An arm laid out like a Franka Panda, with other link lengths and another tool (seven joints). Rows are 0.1 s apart.
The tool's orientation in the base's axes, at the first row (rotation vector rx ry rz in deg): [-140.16 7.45 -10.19]
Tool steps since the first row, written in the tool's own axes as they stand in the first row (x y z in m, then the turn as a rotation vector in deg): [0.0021 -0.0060 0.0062 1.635 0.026 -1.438]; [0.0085 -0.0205 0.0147 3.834 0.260 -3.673]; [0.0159 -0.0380 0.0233 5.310 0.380 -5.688]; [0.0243 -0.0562 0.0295 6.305 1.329 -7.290]
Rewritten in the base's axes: [0.0034 0.0082 -0.0007 1.378 -1.145 1.238]; [0.0117 0.0238 0.0026 3.174 -3.025 3.006]; [0.0212 0.0415 0.0079 4.298 -4.580 4.610]; [0.0314 0.0582 0.0155 4.975 -6.447 5.324]
